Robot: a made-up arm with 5 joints. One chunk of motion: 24 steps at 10 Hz.
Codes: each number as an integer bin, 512 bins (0 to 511) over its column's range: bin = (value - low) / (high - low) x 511, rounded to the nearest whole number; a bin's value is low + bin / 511 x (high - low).
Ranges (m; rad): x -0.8..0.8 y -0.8..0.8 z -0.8..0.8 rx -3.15..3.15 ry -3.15..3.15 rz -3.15..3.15
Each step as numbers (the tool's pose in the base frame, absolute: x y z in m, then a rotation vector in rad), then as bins.
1 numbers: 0.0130 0.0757 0.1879 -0.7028 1.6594 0.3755
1 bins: 260 280 316 198 390 286
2 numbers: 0.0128 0.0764 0.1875 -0.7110 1.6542 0.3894
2 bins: 260 280 315 198 390 287
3 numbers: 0.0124 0.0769 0.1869 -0.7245 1.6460 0.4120
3 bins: 259 280 315 197 389 289
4 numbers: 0.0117 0.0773 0.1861 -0.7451 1.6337 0.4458
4 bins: 259 280 315 195 388 292
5 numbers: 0.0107 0.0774 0.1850 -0.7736 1.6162 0.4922
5 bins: 259 280 315 193 387 295
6 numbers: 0.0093 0.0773 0.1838 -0.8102 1.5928 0.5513
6 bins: 258 280 314 190 385 300
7 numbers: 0.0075 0.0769 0.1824 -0.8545 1.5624 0.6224
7 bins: 258 280 314 186 382 306
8 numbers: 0.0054 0.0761 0.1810 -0.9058 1.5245 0.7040
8 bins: 257 280 313 182 379 313
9 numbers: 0.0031 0.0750 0.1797 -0.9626 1.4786 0.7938
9 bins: 256 279 313 177 375 320
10 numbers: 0.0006 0.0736 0.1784 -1.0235 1.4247 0.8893
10 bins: 256 279 312 172 371 328
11 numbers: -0.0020 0.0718 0.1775 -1.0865 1.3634 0.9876
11 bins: 255 278 312 167 366 336
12 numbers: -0.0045 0.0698 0.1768 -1.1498 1.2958 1.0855
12 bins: 254 278 312 162 361 344
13 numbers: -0.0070 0.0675 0.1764 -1.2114 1.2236 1.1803
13 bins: 253 277 312 157 355 351
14 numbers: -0.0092 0.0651 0.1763 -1.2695 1.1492 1.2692
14 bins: 253 276 312 153 349 358
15 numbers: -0.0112 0.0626 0.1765 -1.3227 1.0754 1.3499
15 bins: 252 275 312 148 343 365
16 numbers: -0.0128 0.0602 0.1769 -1.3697 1.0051 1.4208
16 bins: 251 275 312 144 337 371
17 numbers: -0.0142 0.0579 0.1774 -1.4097 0.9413 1.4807
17 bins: 251 274 312 141 332 376
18 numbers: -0.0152 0.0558 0.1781 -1.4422 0.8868 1.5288
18 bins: 251 273 312 139 327 380
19 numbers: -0.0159 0.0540 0.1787 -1.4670 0.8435 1.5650
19 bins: 250 273 313 137 324 382
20 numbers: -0.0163 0.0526 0.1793 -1.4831 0.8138 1.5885
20 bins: 250 272 313 135 322 384
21 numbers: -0.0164 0.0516 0.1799 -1.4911 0.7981 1.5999
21 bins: 250 272 313 135 320 385
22 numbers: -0.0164 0.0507 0.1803 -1.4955 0.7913 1.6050
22 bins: 250 272 313 134 320 386
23 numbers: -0.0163 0.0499 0.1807 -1.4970 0.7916 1.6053
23 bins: 250 271 313 134 320 386
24 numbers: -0.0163 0.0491 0.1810 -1.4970 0.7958 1.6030
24 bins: 250 271 313 134 320 386
